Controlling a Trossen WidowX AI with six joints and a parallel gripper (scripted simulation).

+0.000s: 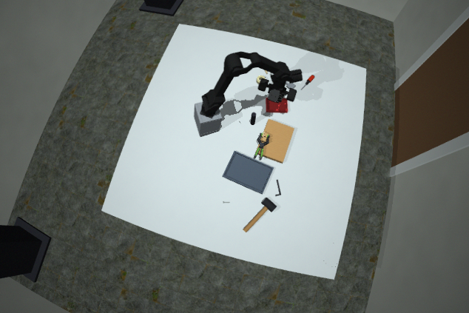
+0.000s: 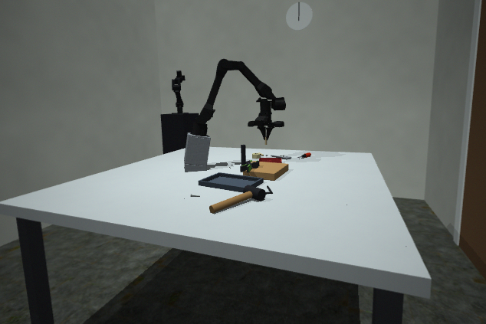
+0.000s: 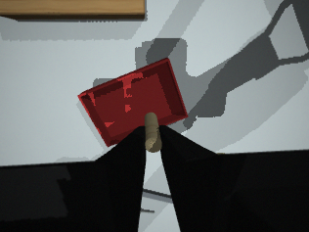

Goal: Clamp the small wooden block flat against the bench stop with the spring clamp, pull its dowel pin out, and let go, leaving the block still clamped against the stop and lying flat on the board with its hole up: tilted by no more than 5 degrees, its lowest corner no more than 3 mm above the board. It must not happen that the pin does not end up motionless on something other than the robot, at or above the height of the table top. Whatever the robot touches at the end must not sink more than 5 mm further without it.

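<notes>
Right now my hand is 160 mm above the red tray, 20 mm to the right of it and 20 mm short of it. The rest, counted from my hand: dowel pin: 40 mm below; scraper: 180 mm to the left, 160 mm below, 30 mm ahead; small wooden block: 200 mm to the right, 120 mm below, 10 mm ahead.
</notes>
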